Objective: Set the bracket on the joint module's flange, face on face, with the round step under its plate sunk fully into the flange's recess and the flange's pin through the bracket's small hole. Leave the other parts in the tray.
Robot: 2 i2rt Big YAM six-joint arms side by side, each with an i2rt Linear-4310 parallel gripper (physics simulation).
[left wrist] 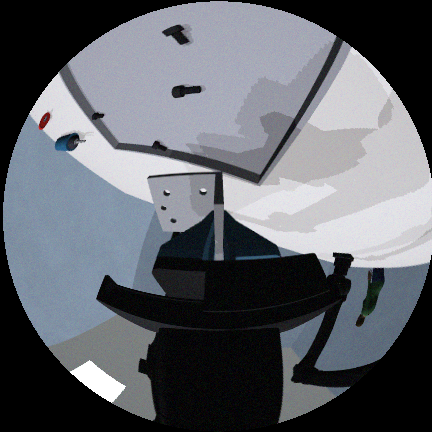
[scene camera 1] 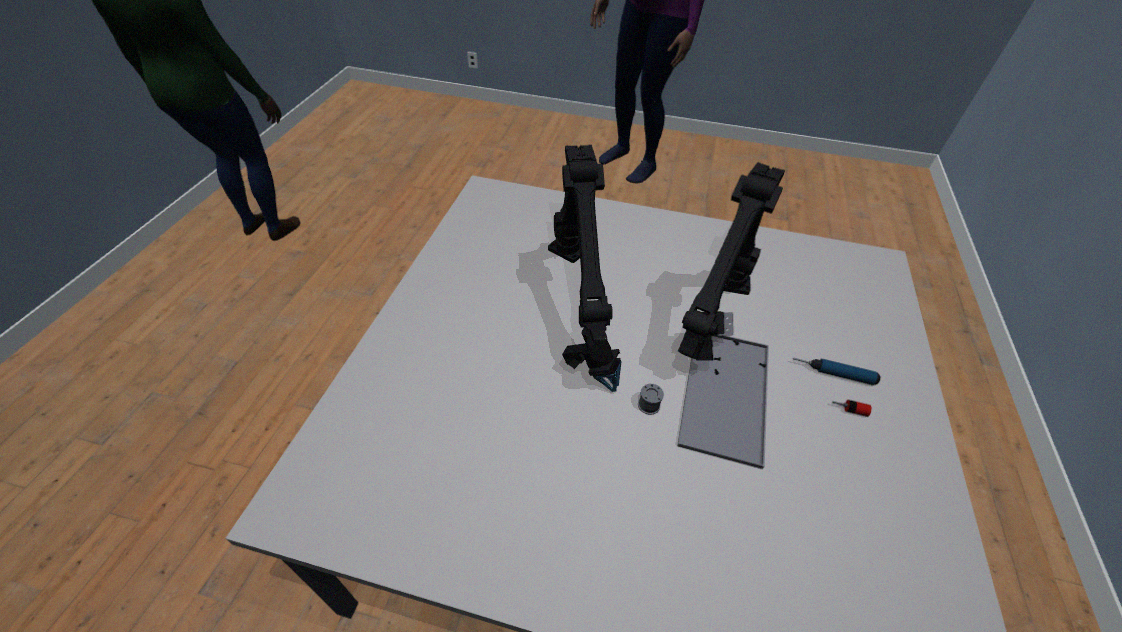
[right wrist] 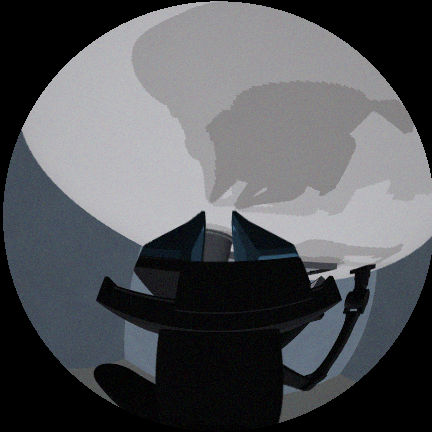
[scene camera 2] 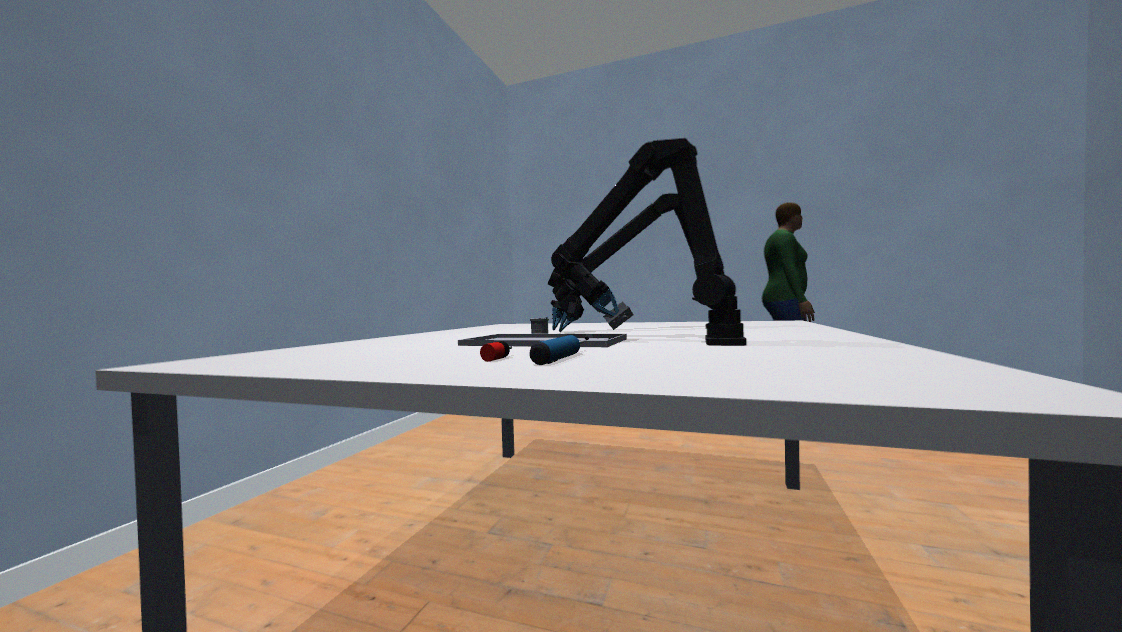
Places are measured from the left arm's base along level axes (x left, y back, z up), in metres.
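Where they show: left gripper, fingertip midpoint: (left wrist: 218, 215) (scene camera 2: 619, 317); right gripper, fingertip midpoint: (scene camera 1: 615, 388) (right wrist: 218, 216) (scene camera 2: 556, 330); left arm's base at its link origin: (scene camera 1: 731, 283) (right wrist: 362, 267) (scene camera 2: 724, 343); right arm's base at its link origin: (left wrist: 344, 255) (scene camera 1: 567, 250).
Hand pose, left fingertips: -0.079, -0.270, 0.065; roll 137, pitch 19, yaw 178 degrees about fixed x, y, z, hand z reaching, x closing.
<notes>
Each offset is from my left fingertips to the centre of the thing, as dx, dy, dz.
My left gripper (scene camera 2: 607, 304) (left wrist: 218, 215) is shut on the grey bracket @(+0.030, -0.002, +0.012) (scene camera 1: 728, 321) (scene camera 2: 619, 316) (left wrist: 185, 200), holding it tilted above the table near the tray's back edge. The bracket's holed plate faces the left wrist camera; its round step does not show. The grey cylindrical joint module @(-0.144, -0.292, -0.033) (scene camera 1: 650, 398) (scene camera 2: 538, 325) (right wrist: 218, 246) stands upright on the table, flange up. My right gripper (scene camera 1: 610, 381) (scene camera 2: 559, 317) (right wrist: 218, 216) is low beside it, apart from it, its fingers closed to a narrow gap with nothing held. The module shows beyond that gap in the right wrist view.
The tray @(+0.066, -0.201, -0.057) (scene camera 1: 720, 456) (scene camera 2: 471, 343) (left wrist: 220, 167) lies right of the module in scene camera 1, with several black screws @(+0.039, -0.084, -0.056) (left wrist: 186, 91). A blue screwdriver @(+0.376, -0.048, -0.045) (scene camera 1: 849, 371) (scene camera 2: 557, 347) and a red screwdriver @(+0.404, -0.173, -0.048) (scene camera 1: 858, 408) (scene camera 2: 493, 351) lie farther right. Two people stand beyond the table.
</notes>
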